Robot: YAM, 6 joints.
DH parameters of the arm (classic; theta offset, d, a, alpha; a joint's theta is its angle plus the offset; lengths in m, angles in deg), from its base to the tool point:
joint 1: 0 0.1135 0.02 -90
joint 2: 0 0 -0.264 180
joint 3: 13.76 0 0.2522 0
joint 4: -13.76 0 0.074 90
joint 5: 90 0 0 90
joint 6: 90 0.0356 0 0
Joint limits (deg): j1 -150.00..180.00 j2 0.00..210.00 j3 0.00..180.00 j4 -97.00..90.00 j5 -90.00..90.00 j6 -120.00..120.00
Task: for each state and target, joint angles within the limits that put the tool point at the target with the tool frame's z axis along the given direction. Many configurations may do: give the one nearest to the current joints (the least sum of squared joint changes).
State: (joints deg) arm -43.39 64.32 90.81 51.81 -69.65 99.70
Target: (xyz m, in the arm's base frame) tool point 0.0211 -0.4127 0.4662 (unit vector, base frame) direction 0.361 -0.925 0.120
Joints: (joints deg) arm -88.76 100.26 104.81 2.79 -19.92 99.70
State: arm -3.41 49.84 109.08 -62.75 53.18 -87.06
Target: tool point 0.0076 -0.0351 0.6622 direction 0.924 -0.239 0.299
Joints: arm 46.44 69.37 151.51 -49.31 56.53 -87.06
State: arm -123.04 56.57 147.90 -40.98 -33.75 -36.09
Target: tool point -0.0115 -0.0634 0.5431 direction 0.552 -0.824 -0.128
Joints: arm -132.44 61.72 117.96 -84.76 -74.45 -36.09
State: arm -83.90 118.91 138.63 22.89 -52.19 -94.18
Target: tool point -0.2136 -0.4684 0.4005 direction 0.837 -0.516 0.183
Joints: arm -118.41 151.74 157.61 67.21 -78.97 -94.18
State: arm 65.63 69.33 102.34 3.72 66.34 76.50
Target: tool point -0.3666 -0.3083 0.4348 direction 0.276 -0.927 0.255
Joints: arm 36.18 19.87 141.62 20.09 65.63 76.50
